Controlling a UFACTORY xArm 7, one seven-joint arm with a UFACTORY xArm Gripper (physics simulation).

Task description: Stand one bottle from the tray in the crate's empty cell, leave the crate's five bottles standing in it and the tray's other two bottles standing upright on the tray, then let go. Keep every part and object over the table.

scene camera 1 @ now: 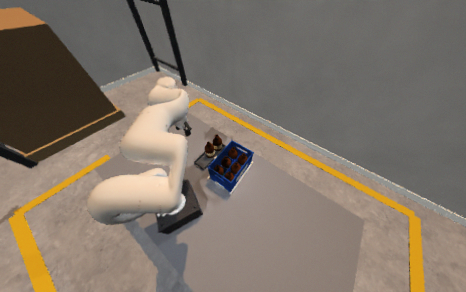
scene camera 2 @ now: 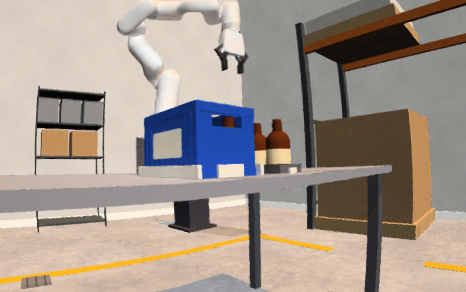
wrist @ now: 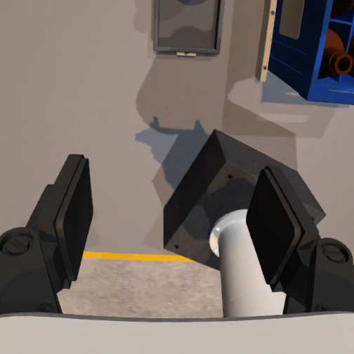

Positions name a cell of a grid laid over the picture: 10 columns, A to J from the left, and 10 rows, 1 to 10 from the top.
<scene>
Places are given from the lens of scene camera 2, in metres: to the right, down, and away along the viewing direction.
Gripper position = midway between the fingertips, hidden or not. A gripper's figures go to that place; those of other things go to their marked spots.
gripper (scene camera 2: E3): 0.00, -0.28, 1.05
bottle (scene camera 2: F6): 0.13, 0.02, 0.81
</scene>
